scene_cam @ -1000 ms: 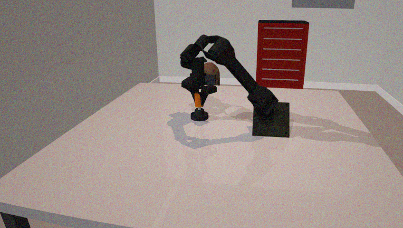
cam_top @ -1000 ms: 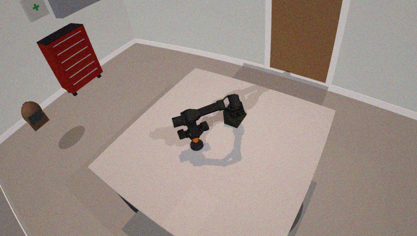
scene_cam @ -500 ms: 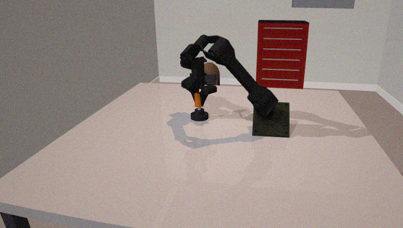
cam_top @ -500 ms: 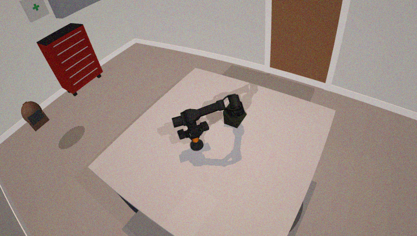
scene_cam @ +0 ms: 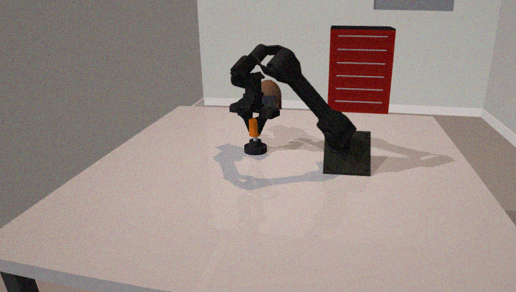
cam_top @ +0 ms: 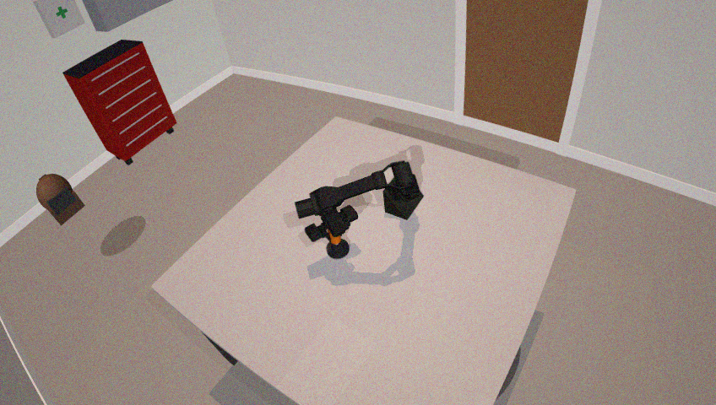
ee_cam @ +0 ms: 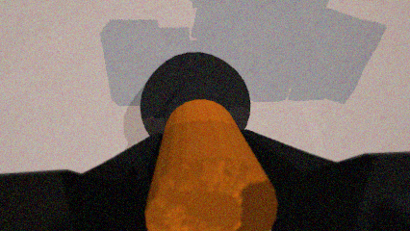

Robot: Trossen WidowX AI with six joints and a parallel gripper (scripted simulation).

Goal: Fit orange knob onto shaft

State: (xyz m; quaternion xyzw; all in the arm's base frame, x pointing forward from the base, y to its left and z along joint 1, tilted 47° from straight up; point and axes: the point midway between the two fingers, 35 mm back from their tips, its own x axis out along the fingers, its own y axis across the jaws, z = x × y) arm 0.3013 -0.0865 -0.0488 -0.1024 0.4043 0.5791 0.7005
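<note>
My gripper tip is now 3 cm below the orange knob. The rest, counted from my gripper tip: round black pedestal (4 cm below).
</note>
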